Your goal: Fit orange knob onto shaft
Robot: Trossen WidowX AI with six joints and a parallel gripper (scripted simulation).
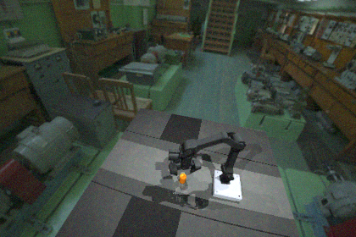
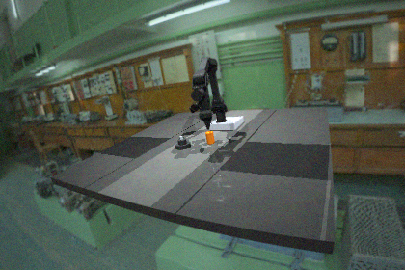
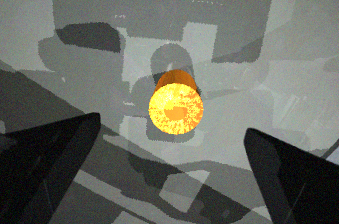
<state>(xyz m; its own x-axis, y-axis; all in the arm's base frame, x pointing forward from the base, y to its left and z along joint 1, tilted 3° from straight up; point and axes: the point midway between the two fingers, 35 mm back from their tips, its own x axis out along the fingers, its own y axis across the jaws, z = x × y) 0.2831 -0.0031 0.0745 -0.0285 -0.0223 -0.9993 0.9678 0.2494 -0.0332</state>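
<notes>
The orange knob lies 5 cm below my gripper tip. Round my gripper tip: silver shaft: 15 cm to the right, 6 cm below, 4 cm ahead.
</notes>
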